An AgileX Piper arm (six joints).
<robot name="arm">
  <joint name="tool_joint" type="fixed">
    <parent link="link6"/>
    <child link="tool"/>
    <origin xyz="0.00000 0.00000 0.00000" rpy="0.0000 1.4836 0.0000"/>
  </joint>
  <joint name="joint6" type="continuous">
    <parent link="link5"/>
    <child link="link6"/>
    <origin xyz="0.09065 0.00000 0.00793" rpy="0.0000 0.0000 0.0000"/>
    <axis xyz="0.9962 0 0.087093"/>
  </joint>
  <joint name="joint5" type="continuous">
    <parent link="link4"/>
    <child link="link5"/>
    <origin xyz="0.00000 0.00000 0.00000" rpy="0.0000 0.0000 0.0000"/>
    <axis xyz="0 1 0"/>
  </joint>
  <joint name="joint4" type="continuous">
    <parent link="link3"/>
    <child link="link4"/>
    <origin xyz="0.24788 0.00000 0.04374" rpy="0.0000 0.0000 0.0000"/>
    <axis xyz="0.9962 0 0.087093"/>
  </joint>
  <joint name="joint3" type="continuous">
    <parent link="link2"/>
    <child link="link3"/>
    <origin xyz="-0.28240 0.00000 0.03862" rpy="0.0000 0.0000 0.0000"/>
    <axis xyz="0 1 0"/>
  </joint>
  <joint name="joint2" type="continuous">
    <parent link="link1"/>
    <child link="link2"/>
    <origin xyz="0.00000 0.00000 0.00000" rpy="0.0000 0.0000 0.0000"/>
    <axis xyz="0 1 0"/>
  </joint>
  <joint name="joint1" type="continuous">
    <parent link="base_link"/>
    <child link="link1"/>
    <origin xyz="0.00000 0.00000 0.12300" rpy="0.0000 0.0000 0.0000"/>
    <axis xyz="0 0 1"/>
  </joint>
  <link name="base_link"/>
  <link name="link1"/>
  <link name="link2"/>
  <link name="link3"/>
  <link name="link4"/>
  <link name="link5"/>
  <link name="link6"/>
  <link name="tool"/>
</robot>
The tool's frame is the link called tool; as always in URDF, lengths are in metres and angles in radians. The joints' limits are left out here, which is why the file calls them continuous.
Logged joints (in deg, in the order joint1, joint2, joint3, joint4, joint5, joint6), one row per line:
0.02 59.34 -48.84 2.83 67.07 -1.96
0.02 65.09 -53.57 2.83 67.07 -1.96
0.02 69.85 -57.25 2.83 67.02 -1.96
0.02 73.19 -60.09 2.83 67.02 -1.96
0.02 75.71 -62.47 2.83 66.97 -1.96
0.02 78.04 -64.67 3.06 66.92 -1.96
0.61 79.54 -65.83 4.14 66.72 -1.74
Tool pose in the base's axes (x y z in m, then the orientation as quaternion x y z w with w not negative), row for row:
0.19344 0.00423 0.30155 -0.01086 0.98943 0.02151 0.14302
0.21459 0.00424 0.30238 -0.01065 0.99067 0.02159 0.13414
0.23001 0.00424 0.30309 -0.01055 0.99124 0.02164 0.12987
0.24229 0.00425 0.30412 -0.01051 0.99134 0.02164 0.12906
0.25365 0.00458 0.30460 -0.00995 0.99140 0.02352 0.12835
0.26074 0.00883 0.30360 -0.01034 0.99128 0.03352 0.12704
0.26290 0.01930 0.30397 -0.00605 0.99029 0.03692 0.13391
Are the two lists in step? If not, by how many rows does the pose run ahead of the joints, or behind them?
The pose runs 1 row ahead of the joints: the pose in row i belongs to the joints in row i + 1.
